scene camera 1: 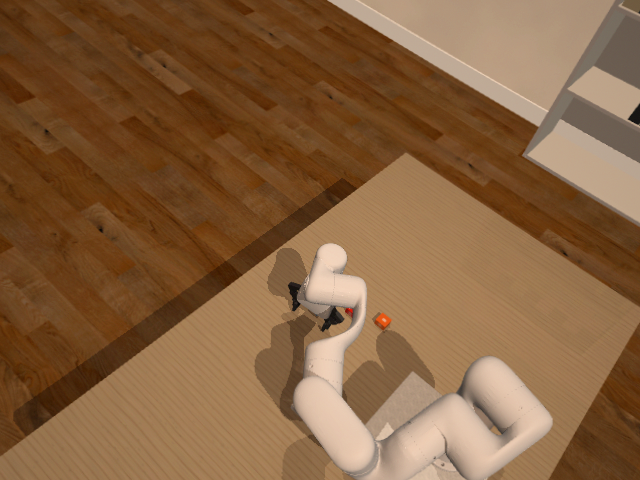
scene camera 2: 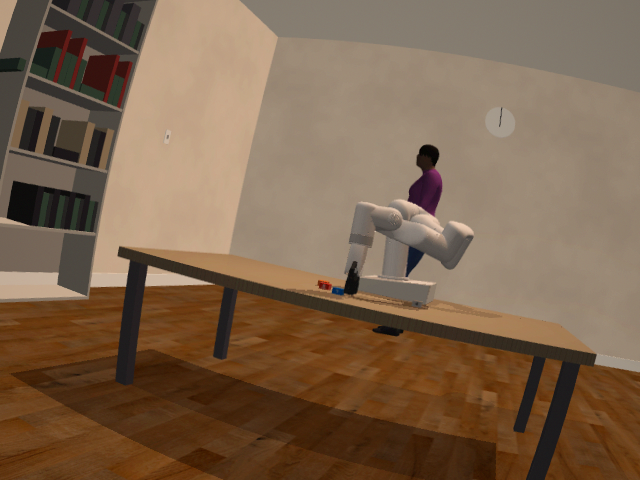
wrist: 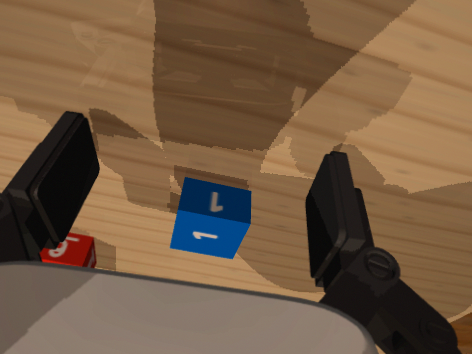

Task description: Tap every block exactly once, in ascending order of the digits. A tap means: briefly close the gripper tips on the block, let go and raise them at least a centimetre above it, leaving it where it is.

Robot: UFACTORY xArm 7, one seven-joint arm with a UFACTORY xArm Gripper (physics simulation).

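Observation:
A blue block (scene camera 2: 337,290) (wrist: 210,218) marked 1 sits on the table. In the wrist view it lies between the spread fingers, with a gap on both sides; it does not show in scene camera 1. My gripper (scene camera 1: 310,318) (scene camera 2: 351,292) (wrist: 205,158) is open and empty; its exact height above the block is hard to tell. A red block (scene camera 1: 349,312) (wrist: 70,250) lies beside the left finger in the wrist view, partly hidden; its digit looks like a 6 or 9. An orange block (scene camera 1: 383,320) lies farther right in scene camera 1, its digit too small to read.
The wooden table (scene camera 1: 439,217) (scene camera 2: 206,266) carries the arm's base (scene camera 2: 395,286). In scene camera 2 the red and orange blocks appear close together left of the blue one. A small pale object (scene camera 2: 417,304) shows near the base. The arm overhangs the table in scene camera 1.

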